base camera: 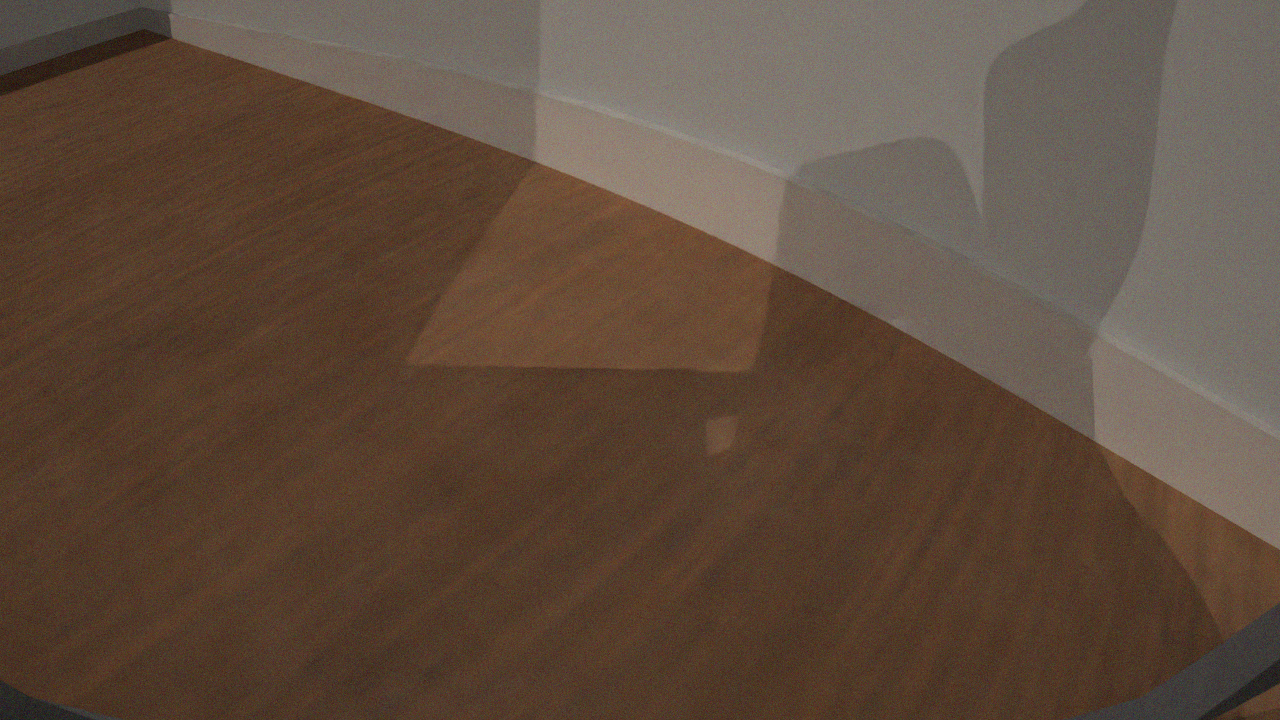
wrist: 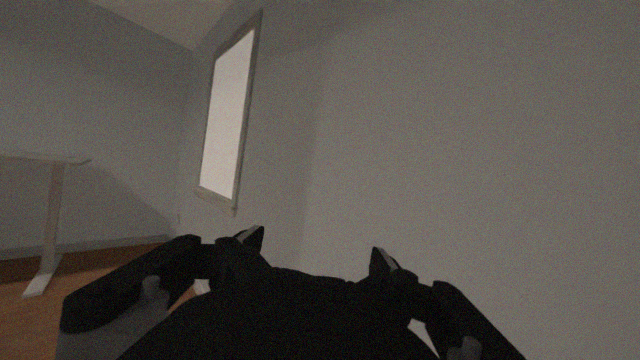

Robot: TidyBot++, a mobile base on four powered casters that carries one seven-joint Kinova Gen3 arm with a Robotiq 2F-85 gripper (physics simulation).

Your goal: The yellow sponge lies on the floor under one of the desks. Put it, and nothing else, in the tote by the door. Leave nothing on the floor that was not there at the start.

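Places are measured from the arm's base along level axes (x left, y back, z up), in centimetres.
Pixels of known places: gripper, fingertip midpoint: [wrist: 316, 248].
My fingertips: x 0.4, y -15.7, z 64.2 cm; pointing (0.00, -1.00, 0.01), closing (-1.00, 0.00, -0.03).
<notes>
Behind a point stands the place of what it marks.
My gripper [wrist: 316, 248] {x 0.4, y -15.7, z 64.2 cm} is open in the wrist view, with its two black fingertips wide apart and nothing between them. A desk [wrist: 52, 215] {x 211.0, y -152.3, z 9.3 cm} shows in part at the left of the wrist view, with a pale top edge, one leg and a foot on the wooden floor. The yellow sponge and the tote do not show in either view.
A wall [base camera: 716, 71] {x -10.4, y -69.4, z -23.2 cm} [wrist: 450, 150] {x -29.7, y -52.0, z 81.0 cm} with a pale baseboard [base camera: 653, 152] {x -5.4, y -72.0, z -33.3 cm} runs from the far left to the near right of the base camera view. A window [wrist: 227, 117] {x 82.0, y -151.6, z 104.6 cm} is in the wall. Shadows fall on the wooden floor [base camera: 358, 501] {x 14.9, y -34.8, z -39.7 cm} and the wall.
</notes>
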